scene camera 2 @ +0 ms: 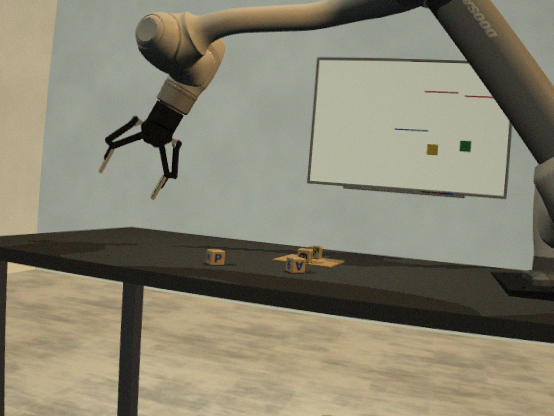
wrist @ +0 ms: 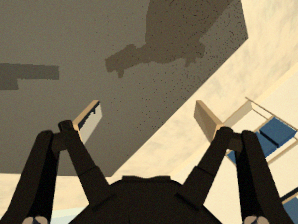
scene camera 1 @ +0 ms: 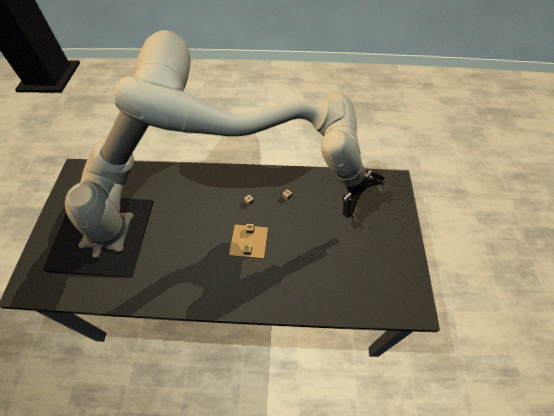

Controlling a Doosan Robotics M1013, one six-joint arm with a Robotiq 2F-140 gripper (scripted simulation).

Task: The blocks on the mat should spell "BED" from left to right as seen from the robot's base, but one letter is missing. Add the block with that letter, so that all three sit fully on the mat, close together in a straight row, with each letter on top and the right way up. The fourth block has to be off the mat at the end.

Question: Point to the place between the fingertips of my gripper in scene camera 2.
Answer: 126, 185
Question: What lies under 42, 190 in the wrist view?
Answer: My gripper.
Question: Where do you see a tan mat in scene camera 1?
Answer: At 257, 240
